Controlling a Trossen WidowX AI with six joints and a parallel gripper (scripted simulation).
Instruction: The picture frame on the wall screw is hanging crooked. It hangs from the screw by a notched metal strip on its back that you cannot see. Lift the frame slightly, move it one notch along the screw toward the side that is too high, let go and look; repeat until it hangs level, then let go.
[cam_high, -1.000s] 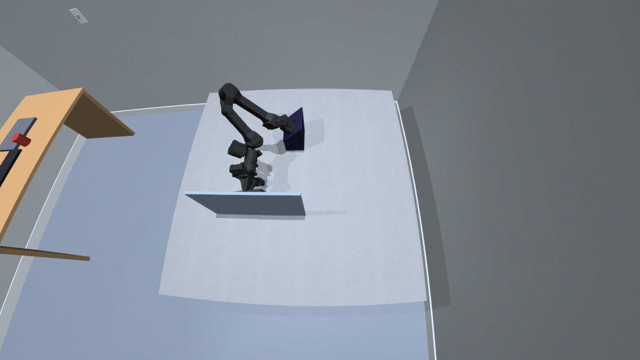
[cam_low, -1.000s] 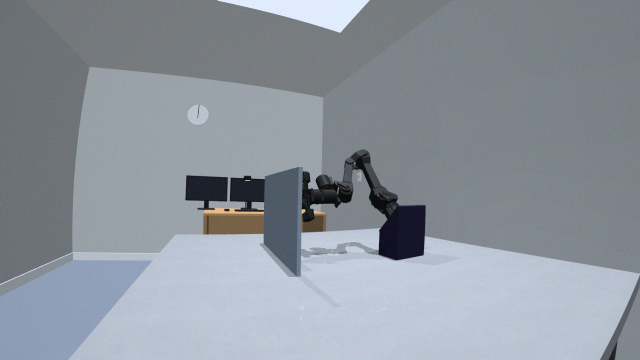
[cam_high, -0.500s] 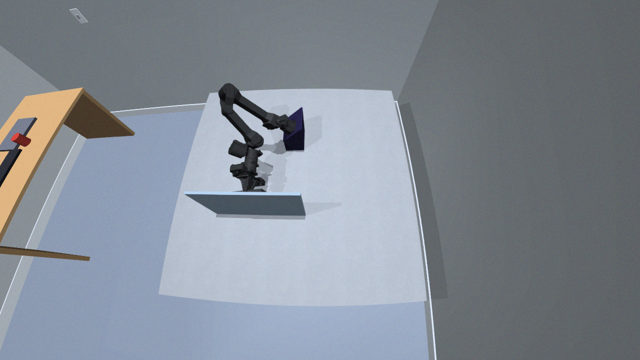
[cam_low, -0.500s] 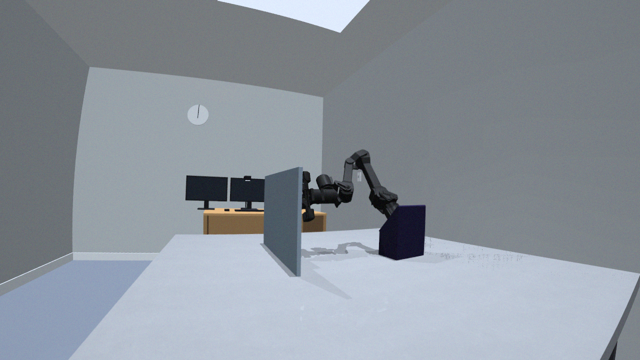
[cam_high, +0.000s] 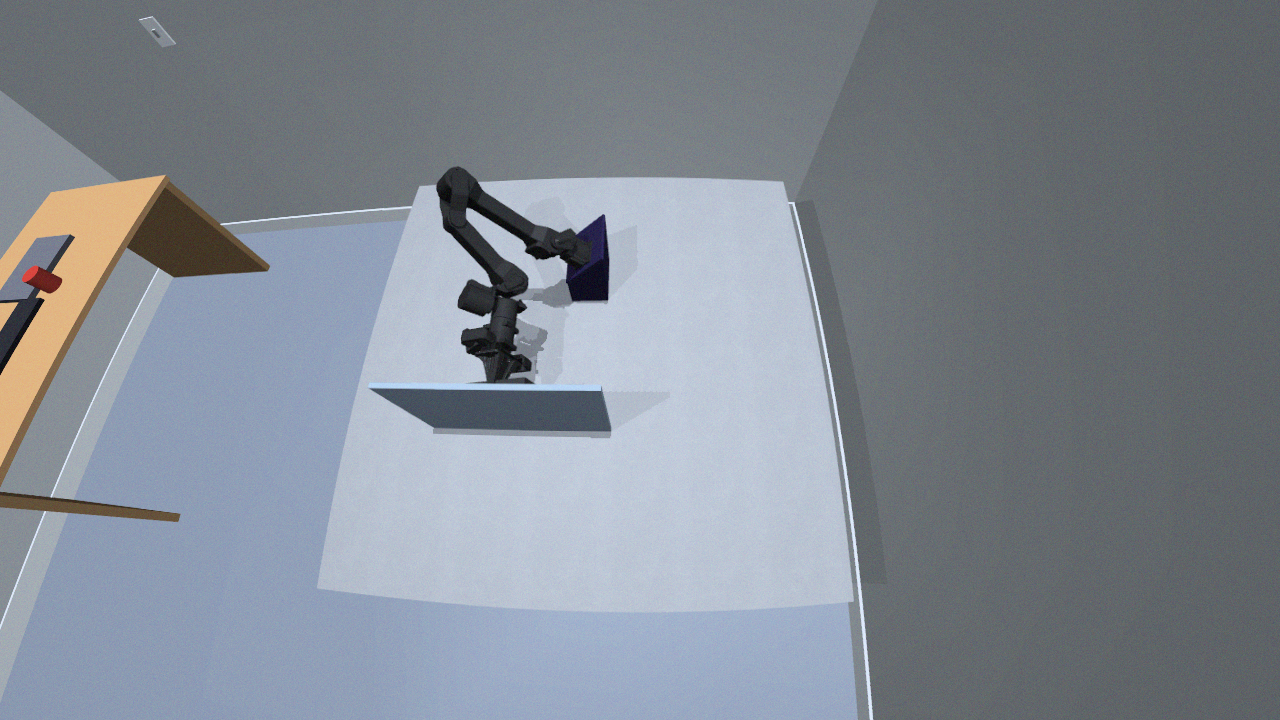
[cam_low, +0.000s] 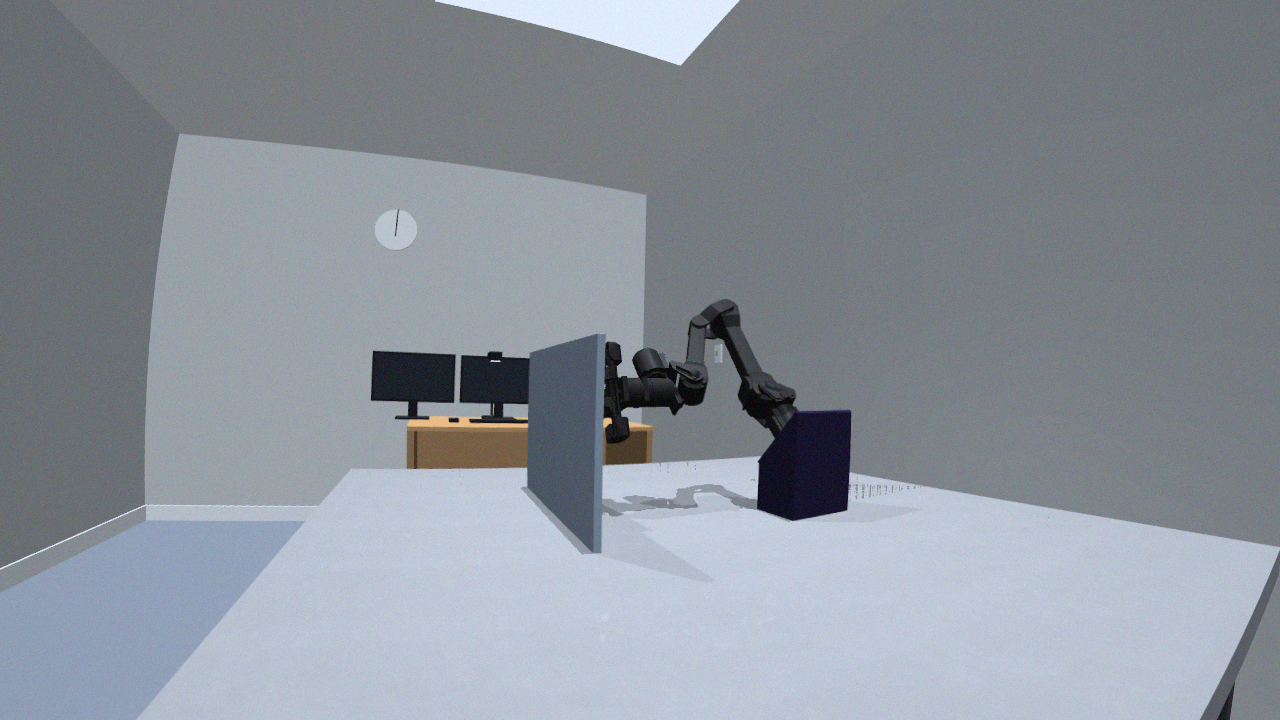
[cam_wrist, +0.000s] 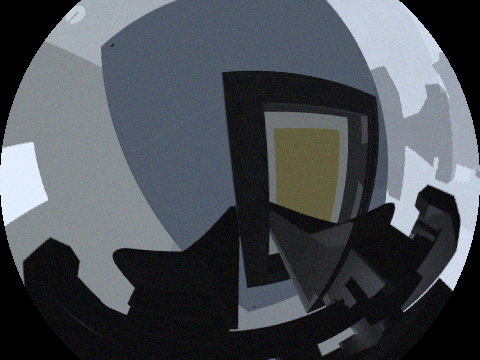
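Right now my gripper tip is 5 cm above the picture frame and 1 cm to the right of it. Round my gripper tip: wall panel (7 cm below, 2 cm ahead).
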